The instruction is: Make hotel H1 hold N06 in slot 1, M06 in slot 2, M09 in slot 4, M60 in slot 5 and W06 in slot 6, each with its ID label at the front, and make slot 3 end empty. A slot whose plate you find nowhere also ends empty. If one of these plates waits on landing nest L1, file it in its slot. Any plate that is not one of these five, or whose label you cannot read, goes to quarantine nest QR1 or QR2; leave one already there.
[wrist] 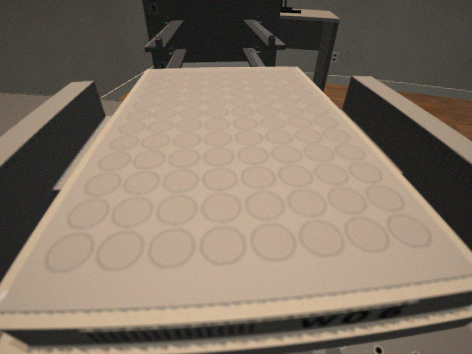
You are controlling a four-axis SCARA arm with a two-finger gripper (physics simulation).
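Note:
A pale plate point(220, 272) with rows of round wells fills the middle of the wrist view. Its near edge carries a barcode and the label W06, which faces me. My gripper point(227, 100) is shut on this plate, one finger along each long side. The plate is level and stands in front of the hotel point(215, 42), apart from its rails. The hotel shows as a dark back panel with pairs of side rails at the top of the view. The marks on its panel are too small and dim to read, and its lower part is hidden behind the plate.
A light-topped table point(312, 16) with a dark object on it stands behind the hotel at the right. A grey wall point(400, 35) with a socket is at the back. Wooden floor point(336, 95) shows at the right, and a grey surface point(45, 110) lies at the left.

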